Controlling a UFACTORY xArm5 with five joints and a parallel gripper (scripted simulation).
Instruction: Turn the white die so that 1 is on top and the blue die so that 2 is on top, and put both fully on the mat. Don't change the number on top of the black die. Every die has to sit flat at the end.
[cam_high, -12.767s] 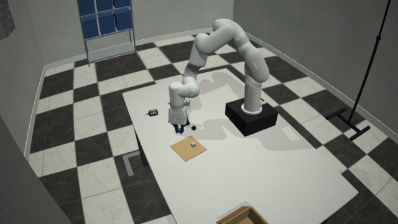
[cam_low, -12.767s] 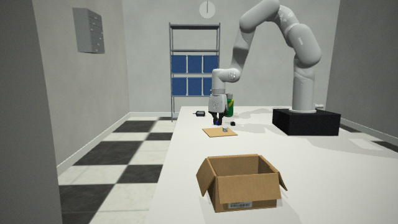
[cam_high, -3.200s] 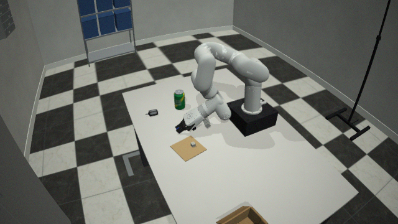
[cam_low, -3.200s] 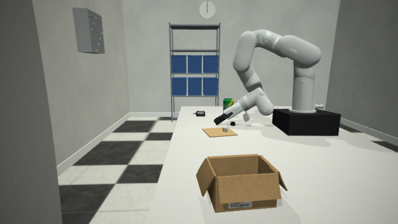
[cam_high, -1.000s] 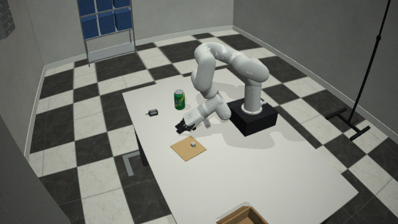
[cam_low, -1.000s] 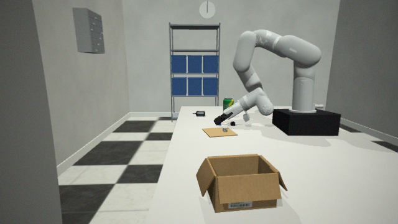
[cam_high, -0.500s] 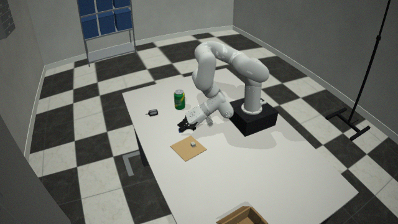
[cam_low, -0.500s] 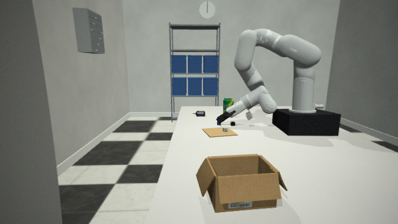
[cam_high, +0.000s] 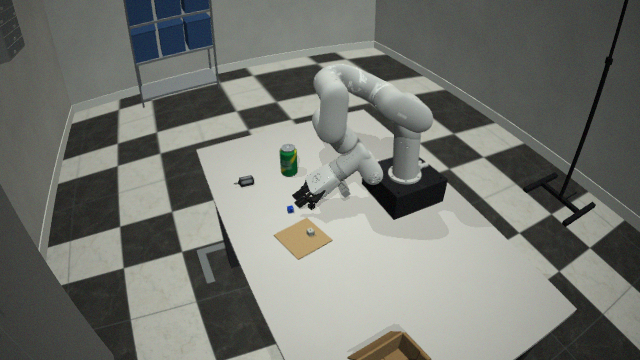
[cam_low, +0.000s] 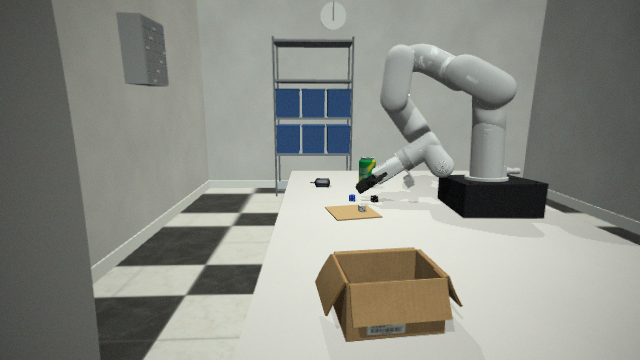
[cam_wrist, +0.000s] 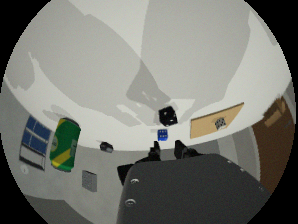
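Now: hand 40 mm short of the blue die, 10 mm to the left of it and 40 mm above it. Also, from my hand: tan mat (40 mm ahead, 140 mm to the left, 50 mm below); black die (40 mm behind, 40 mm below); white die (10 mm ahead, 130 mm to the left, 40 mm below).
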